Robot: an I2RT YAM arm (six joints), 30 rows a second.
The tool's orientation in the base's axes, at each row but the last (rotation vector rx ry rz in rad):
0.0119 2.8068 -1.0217
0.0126 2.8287 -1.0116
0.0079 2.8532 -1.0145
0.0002 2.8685 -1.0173
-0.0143 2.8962 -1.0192
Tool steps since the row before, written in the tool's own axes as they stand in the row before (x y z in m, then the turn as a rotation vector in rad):
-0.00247 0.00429 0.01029 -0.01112 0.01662 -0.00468
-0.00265 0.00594 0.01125 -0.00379 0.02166 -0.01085
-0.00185 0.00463 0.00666 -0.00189 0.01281 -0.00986
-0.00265 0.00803 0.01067 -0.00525 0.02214 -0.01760
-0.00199 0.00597 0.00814 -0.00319 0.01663 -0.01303
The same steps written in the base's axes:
0.00416 -0.00318 -0.01015 0.01132 0.01625 -0.00544
0.00437 -0.00241 -0.01200 0.00355 0.02377 -0.00486
0.00273 -0.00054 -0.00784 0.00139 0.01621 -0.00026
0.00388 -0.00038 -0.01304 0.00433 0.02844 0.00016
0.00265 -0.00037 -0.00994 0.00251 0.02122 -0.00007

